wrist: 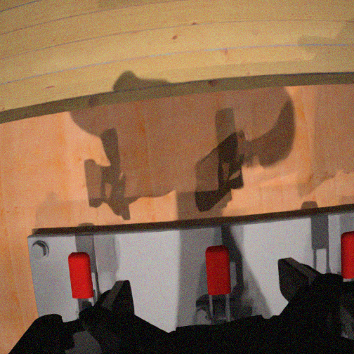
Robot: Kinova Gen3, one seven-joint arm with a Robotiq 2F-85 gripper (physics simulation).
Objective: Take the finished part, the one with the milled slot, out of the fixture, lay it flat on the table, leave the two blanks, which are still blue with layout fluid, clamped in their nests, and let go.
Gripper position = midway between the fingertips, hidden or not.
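A fixture plate (166,267) and my gripper (205,286) are visible.
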